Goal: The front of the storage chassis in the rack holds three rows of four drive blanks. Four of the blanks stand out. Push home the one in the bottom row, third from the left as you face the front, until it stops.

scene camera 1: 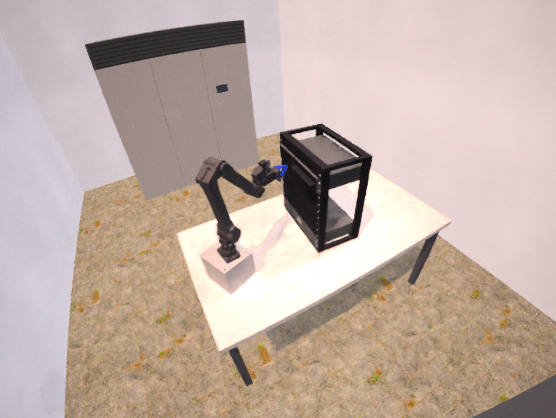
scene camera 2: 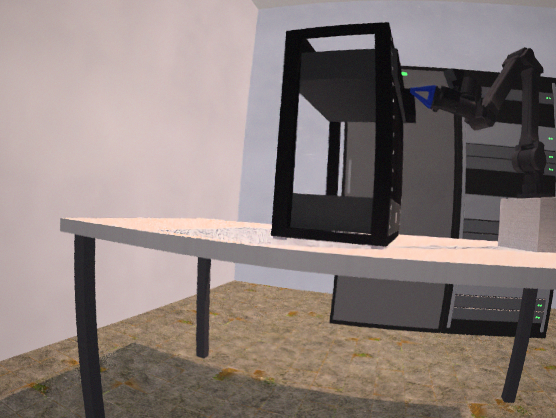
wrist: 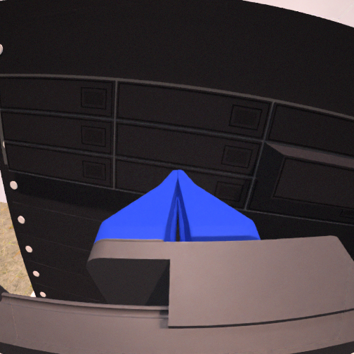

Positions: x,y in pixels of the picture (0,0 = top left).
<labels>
black rack: scene camera 1; scene camera 2 363,85; wrist
same spot on black rack: (wrist: 106,106) = (scene camera 1: 287,155)
</labels>
